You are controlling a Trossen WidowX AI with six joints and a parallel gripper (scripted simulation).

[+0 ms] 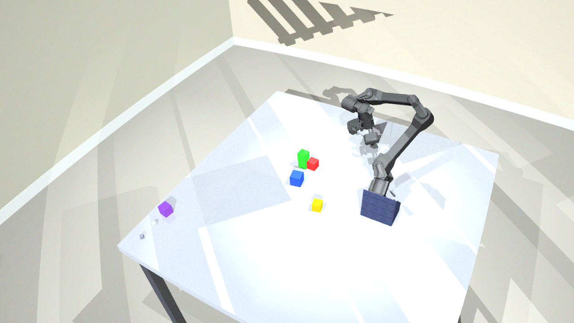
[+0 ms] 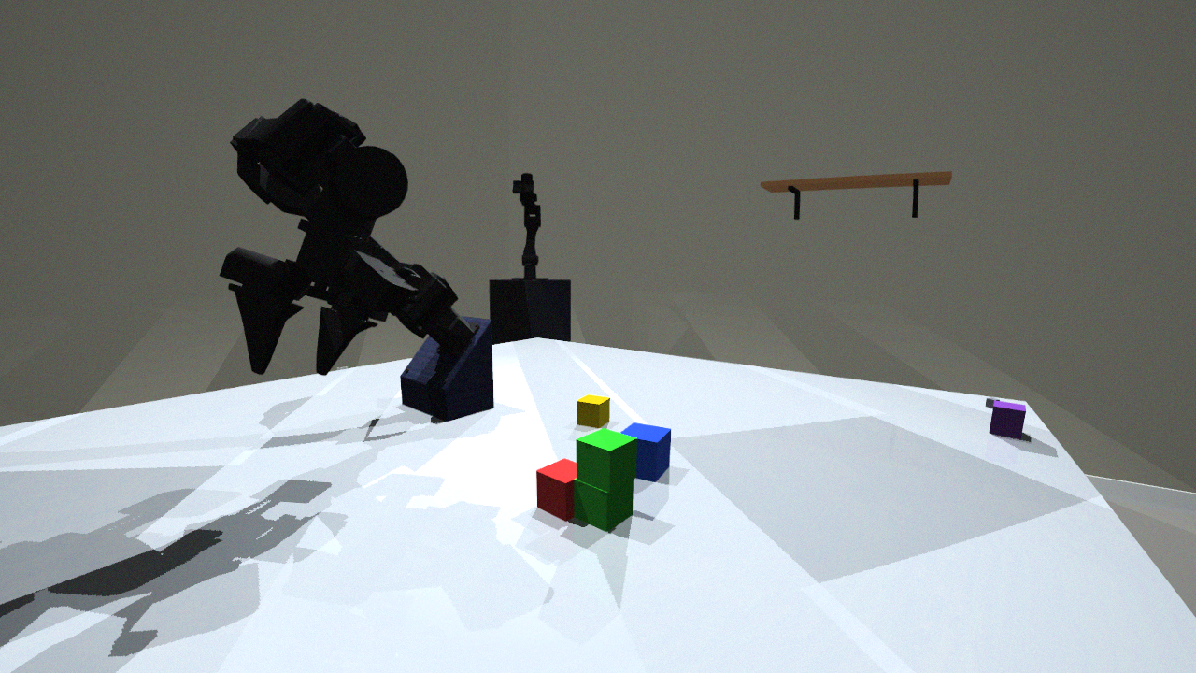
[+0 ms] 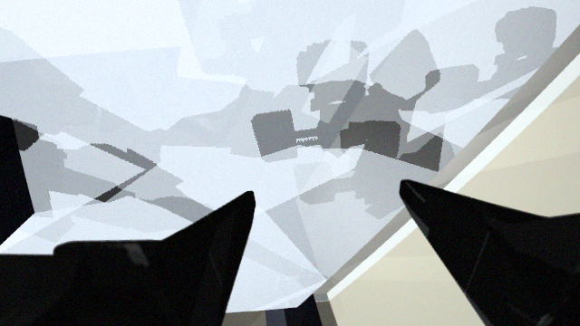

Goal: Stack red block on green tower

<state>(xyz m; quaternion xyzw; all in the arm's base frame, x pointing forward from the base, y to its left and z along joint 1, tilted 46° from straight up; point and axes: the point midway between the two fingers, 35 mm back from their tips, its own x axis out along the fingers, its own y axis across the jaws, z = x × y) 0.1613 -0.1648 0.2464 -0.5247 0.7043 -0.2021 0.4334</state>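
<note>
Right now my gripper tip is 24 cm short of the green block, 19 cm to the right of it and 7 cm above it. Also, from my gripper tip: blue block 21 cm ahead, 30 cm to the left, 11 cm below; then yellow block 6 cm ahead, 39 cm to the left, 11 cm below; then red block 20 cm ahead, 18 cm to the left, 11 cm below.
</note>
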